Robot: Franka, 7 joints.
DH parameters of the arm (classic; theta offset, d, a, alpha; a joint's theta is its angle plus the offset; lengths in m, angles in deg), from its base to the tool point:
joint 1: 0 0.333 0 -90
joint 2: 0 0 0 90
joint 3: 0 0.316 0.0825 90
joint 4: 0 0 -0.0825 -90
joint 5: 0 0.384 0 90
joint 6: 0 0 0.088 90
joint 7: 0 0.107 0 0
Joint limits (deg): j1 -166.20..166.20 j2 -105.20..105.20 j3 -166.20..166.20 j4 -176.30..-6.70 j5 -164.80..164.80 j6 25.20..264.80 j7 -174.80..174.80
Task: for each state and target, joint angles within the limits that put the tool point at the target. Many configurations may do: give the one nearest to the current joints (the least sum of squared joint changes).
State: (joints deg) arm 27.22 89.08 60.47 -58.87 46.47 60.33 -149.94
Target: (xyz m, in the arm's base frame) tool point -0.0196 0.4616 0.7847
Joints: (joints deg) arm 34.56 50.69 101.98 -64.28 51.63 47.38 -149.94
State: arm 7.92 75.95 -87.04 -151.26 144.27 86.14 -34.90
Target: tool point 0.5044 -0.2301 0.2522
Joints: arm 44.30 66.66 -81.16 -132.50 144.64 76.26 -34.90
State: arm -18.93 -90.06 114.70 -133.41 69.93 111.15 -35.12
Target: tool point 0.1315 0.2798 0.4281
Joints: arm 2.13 -105.20 69.32 -164.36 61.73 118.44 -35.12
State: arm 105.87 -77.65 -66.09 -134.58 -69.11 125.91 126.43
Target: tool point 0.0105 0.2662 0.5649
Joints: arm 129.48 -80.50 -32.52 -162.37 -68.22 136.59 126.43
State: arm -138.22 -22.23 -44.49 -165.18 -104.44 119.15 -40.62
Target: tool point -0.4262 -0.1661 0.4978
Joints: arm -123.96 -26.64 -27.56 -140.49 -107.08 122.30 -40.62
